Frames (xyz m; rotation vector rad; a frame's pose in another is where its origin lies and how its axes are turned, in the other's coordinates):
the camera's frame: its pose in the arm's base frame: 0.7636 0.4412 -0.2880 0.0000 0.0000 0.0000
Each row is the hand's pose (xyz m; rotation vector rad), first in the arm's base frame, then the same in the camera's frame.
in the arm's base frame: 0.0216 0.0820 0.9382 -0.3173 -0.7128 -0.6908
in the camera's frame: -0.7420 -0.3592 1.2262 -0.3173 -0.7128 -0.6908
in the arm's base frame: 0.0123 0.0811 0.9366 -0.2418 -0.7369 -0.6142
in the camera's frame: -0.7513 -0.3601 1.2246 -0.2418 -0.7369 -0.6142
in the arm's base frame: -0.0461 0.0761 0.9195 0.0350 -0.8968 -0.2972
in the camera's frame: -0.8097 -0.3651 1.2075 0.0350 -0.8968 -0.2972
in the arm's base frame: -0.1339 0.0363 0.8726 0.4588 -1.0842 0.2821
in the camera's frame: -0.8975 -0.4049 1.1606 0.4588 -1.0842 0.2821
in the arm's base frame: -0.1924 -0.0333 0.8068 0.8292 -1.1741 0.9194
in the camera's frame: -0.9560 -0.4745 1.0948 0.8292 -1.1741 0.9194
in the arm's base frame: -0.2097 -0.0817 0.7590 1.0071 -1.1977 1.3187
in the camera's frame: -0.9733 -0.5229 1.0470 1.0071 -1.1977 1.3187
